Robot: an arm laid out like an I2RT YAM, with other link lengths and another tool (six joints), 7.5 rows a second.
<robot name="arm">
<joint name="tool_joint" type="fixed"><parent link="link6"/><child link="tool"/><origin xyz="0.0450 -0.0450 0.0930" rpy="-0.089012 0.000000 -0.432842"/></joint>
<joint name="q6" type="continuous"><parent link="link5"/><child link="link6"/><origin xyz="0.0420 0.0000 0.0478" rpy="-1.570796 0.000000 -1.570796"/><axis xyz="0 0 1"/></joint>
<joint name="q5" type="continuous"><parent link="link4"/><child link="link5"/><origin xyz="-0.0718 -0.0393 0.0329" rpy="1.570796 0.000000 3.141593"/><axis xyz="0 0 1"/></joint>
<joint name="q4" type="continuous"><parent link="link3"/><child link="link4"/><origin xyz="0.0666 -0.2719 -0.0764" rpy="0.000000 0.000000 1.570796"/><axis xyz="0 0 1"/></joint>
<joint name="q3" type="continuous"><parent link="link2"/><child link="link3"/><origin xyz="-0.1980 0.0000 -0.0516" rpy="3.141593 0.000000 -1.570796"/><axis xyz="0 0 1"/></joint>
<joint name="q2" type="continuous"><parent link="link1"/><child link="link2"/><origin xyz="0.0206 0.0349 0.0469" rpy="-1.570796 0.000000 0.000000"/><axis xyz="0 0 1"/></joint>
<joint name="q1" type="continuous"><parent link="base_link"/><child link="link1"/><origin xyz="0.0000 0.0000 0.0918" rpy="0.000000 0.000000 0.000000"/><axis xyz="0 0 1"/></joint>
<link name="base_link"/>
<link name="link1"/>
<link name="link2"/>
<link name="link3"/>
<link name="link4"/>
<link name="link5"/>
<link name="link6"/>
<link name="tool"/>
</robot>
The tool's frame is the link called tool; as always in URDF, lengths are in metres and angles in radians. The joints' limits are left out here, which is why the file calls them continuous.
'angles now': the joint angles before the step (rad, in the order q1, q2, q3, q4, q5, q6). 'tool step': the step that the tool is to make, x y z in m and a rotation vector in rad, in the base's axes. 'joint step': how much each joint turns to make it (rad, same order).
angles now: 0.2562 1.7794 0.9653 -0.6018 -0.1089 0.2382
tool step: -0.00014 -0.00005 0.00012 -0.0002 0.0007 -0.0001
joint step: 0.0000 -0.0004 0.0000 -0.0011 0.0000 0.0001
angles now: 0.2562 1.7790 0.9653 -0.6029 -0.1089 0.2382
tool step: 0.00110 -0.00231 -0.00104 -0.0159 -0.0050 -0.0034
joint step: -0.0012 0.0000 0.0004 0.0004 0.0168 -0.0004
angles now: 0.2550 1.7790 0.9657 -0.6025 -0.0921 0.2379
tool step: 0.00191 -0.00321 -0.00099 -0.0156 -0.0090 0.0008
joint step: -0.0042 -0.0004 0.0004 0.0034 0.0164 -0.0077
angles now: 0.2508 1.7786 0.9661 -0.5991 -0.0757 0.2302
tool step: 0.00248 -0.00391 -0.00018 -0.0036 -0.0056 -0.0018
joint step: -0.0126 0.0001 0.0008 0.0030 0.0031 -0.0114
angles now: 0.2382 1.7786 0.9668 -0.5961 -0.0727 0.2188
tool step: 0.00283 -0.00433 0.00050 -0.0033 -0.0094 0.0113
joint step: -0.0133 -0.0004 0.0035 0.0027 0.0012 -0.0252
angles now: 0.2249 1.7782 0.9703 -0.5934 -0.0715 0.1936
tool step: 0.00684 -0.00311 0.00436 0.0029 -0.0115 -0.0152
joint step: -0.0157 -0.0027 0.0156 -0.0064 -0.0004 -0.0004
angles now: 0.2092 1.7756 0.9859 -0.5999 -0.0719 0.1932
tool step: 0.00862 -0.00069 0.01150 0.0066 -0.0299 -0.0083
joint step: -0.0084 -0.0256 0.0183 -0.0133 -0.0004 0.0000
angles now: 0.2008 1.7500 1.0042 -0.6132 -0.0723 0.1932
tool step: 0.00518 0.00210 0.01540 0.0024 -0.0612 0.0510
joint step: 0.0084 -0.0550 0.0019 0.0004 -0.0003 -0.0438
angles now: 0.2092 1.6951 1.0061 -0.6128 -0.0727 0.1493
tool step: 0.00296 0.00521 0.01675 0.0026 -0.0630 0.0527
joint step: 0.0191 -0.0602 0.0001 -0.0008 0.0007 -0.0355
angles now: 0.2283 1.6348 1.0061 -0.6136 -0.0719 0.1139
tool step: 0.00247 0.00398 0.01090 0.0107 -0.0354 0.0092
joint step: 0.0095 -0.0366 0.0001 0.0004 -0.0020 0.0011
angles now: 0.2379 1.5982 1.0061 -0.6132 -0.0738 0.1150
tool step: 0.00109 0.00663 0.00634 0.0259 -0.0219 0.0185
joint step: 0.0106 -0.0156 0.0004 0.0114 -0.0214 0.0001
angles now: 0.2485 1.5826 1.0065 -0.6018 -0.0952 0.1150
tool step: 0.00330 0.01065 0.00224 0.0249 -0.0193 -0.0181
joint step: 0.0233 0.0000 0.0001 0.0294 -0.0011 0.0458
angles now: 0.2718 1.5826 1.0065 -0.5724 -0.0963 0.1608
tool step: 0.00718 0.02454 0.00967 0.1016 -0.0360 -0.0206
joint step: 0.0344 0.0000 0.0008 0.0736 -0.0538 0.0885
